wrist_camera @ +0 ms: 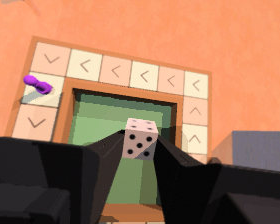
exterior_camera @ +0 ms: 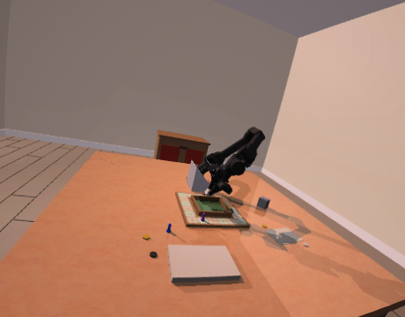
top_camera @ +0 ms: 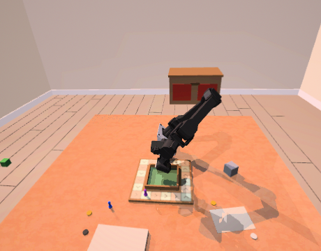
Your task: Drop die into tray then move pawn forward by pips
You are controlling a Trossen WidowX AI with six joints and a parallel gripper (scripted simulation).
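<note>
Now: the purple pawn 12 cm ahead of my gripper tip, 6 cm to the right of it and 5 cm below it. Round my gripper tip: green dice tray (1 cm ahead, 2 cm to the left, 7 cm below); then blue pawn (17 cm ahead, 21 cm to the right, 6 cm below); then white die (right at my gripper tip).
</note>
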